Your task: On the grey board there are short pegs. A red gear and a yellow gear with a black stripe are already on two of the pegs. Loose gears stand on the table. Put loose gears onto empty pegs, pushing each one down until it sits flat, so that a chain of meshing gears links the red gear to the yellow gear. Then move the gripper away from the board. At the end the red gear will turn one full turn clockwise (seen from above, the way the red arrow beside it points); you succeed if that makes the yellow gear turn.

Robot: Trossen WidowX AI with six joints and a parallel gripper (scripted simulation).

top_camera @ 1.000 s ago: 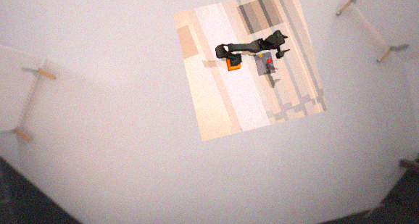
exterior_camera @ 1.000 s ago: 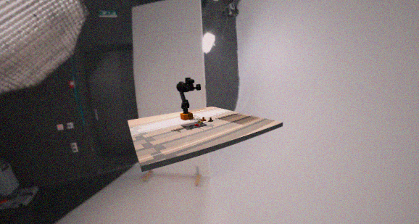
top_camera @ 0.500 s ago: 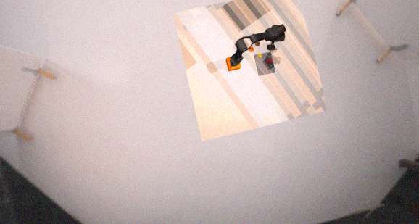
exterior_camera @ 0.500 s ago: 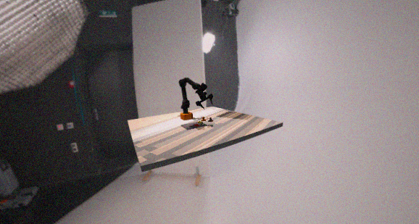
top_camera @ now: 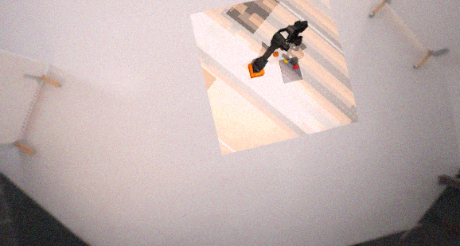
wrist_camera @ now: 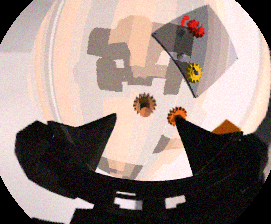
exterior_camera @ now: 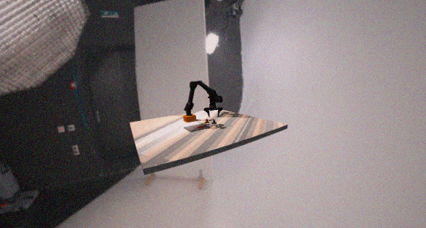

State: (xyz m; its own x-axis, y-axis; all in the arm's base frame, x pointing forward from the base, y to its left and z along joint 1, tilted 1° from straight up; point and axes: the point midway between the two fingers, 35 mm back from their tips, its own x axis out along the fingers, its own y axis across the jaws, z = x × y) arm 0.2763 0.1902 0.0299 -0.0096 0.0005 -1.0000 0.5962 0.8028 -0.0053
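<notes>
The brown gear is 50 mm below my gripper tip. Round my gripper tip: red arrow 170 mm to the right, 110 mm ahead, 60 mm below; yellow gear 120 mm to the right, 50 mm below; orange gear 70 mm behind, 50 mm to the right, 50 mm below.
</notes>
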